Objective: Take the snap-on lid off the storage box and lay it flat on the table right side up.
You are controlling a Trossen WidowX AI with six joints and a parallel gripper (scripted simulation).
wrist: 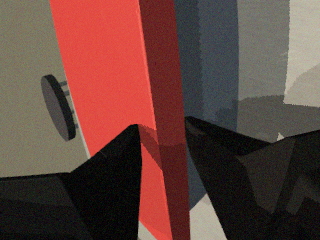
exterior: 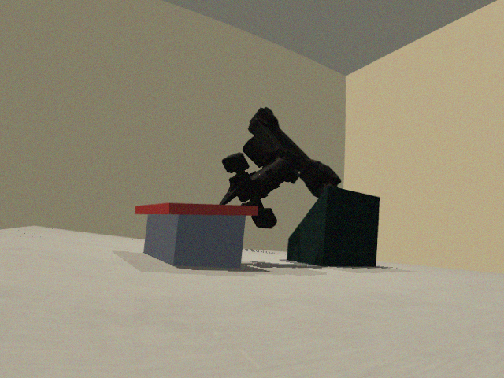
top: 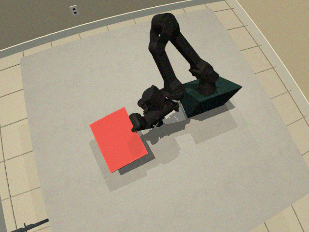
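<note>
Right now my gripper tip is 8 cm short of the red lid and 1 cm to the right of it. Round my gripper tip: grey-blue storage box (7 cm ahead, 6 cm below, 1 cm to the left).
</note>
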